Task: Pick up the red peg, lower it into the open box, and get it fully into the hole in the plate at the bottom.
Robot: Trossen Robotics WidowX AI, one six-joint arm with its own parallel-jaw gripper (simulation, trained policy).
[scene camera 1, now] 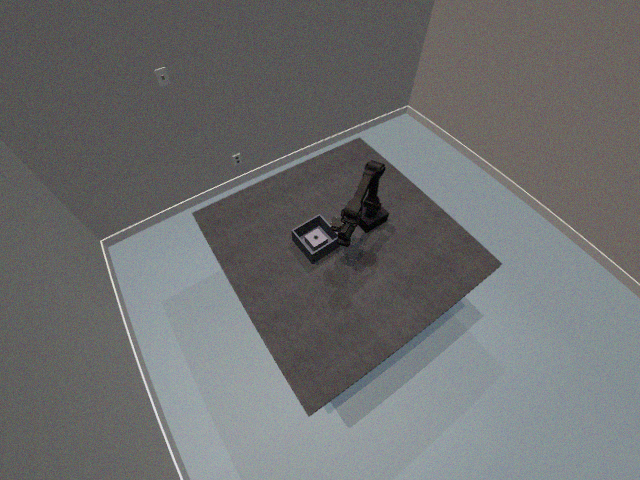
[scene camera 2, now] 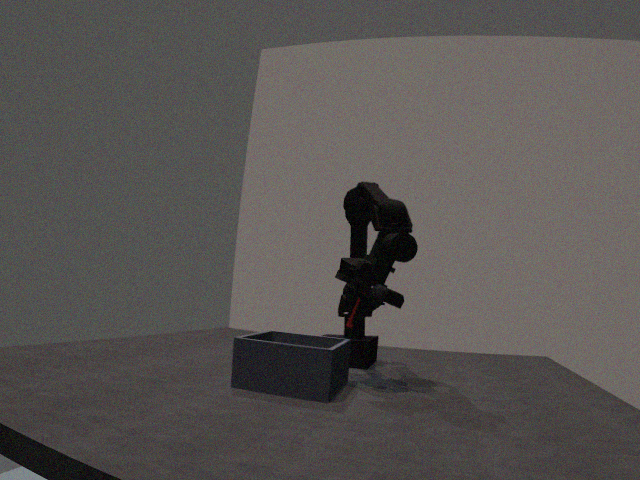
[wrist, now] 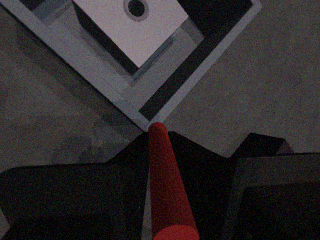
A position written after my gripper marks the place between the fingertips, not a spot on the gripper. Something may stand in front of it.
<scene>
In view: my gripper (scene camera 2: 351, 322) and a box (scene camera 2: 309, 367).
The box also shows in scene camera 1 (scene camera 1: 298, 233) and in the wrist view (wrist: 150, 95). My gripper also shows in the wrist view (wrist: 158, 137).
</scene>
